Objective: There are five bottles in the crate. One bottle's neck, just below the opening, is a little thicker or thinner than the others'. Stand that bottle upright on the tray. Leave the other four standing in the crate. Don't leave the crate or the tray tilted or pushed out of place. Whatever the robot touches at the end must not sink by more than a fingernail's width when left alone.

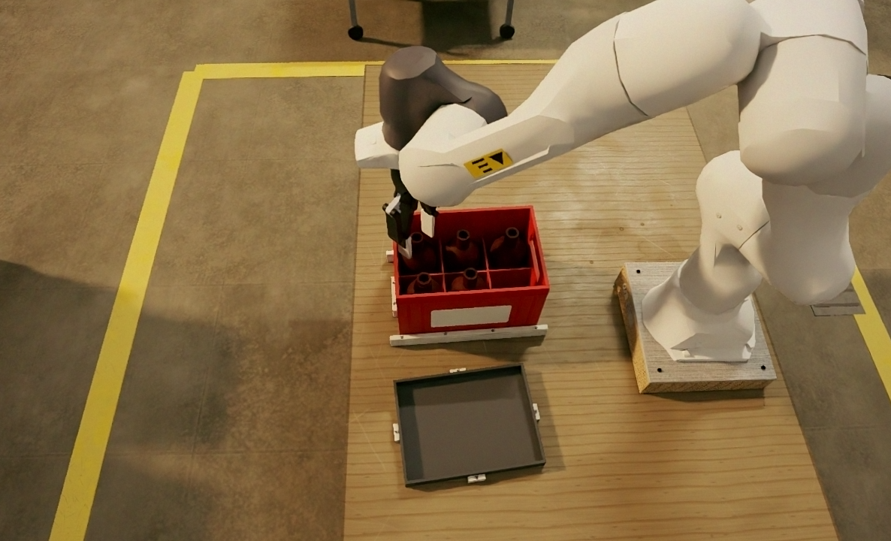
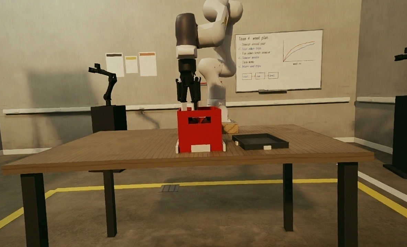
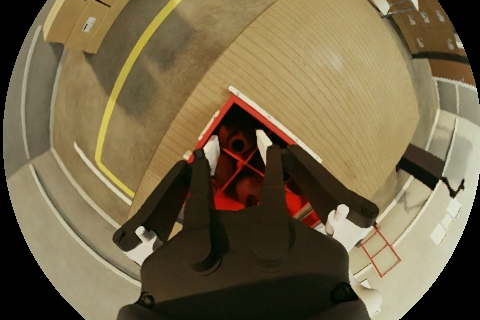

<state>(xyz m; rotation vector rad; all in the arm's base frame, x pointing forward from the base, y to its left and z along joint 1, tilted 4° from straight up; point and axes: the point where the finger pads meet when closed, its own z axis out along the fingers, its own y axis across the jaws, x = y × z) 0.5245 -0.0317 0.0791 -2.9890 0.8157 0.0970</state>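
My gripper is now 11 cm past the glass bottle, 8 cm above it and 6 cm to the right of it. The rest, counted from my hand: crate 10 cm behind, 9 cm below, 2 cm to the left; dark tray 29 cm to the left, 16 cm below, 15 cm behind.
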